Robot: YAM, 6 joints.
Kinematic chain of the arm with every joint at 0, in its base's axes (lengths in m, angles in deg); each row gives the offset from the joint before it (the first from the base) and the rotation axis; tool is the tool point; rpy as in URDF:
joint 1: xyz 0 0 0.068 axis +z
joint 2: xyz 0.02 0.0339 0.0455 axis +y
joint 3: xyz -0.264 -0.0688 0 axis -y
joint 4: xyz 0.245 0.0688 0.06 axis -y
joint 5: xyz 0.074 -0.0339 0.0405 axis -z
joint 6: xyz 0.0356 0 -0.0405 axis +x
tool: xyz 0 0 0 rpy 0 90 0
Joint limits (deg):
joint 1: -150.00..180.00
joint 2: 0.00..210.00
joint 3: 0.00..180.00
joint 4: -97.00..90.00
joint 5: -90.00..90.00
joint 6: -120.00..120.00
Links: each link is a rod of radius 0.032 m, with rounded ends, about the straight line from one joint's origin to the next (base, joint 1, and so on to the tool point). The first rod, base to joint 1, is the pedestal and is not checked.
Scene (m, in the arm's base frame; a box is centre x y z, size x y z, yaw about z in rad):
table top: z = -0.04
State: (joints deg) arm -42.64 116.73 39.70 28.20 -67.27 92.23
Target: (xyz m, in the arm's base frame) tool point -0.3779 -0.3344 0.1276
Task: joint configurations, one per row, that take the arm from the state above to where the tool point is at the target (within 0.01 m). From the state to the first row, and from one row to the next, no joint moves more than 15 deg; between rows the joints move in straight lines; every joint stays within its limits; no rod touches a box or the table.
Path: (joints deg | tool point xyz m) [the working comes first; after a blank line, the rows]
Joints at the target: -141.79 135.18 85.90 33.68 -54.47 92.23
Straight joint move there: clear.

1: -56.80 119.37 46.30 28.98 -65.44 92.23 | 0.2144 -0.2684 0.0649
2: -70.97 122.00 52.90 29.76 -63.61 92.23 | 0.1517 -0.3420 0.0730
3: -85.13 124.64 59.50 30.55 -61.78 92.23 | 0.0654 -0.3982 0.0821
4: -99.29 127.27 66.10 31.33 -59.95 92.23 | -0.0390 -0.4296 0.0922
5: -113.46 129.91 72.70 32.11 -58.13 92.23 | -0.1540 -0.4308 0.1032
6: -127.62 132.54 79.30 32.89 -56.30 92.23 | -0.2702 -0.3991 0.1150
7: -141.79 135.18 85.90 33.68 -54.47 92.23 | -0.3779 -0.3344 0.1276

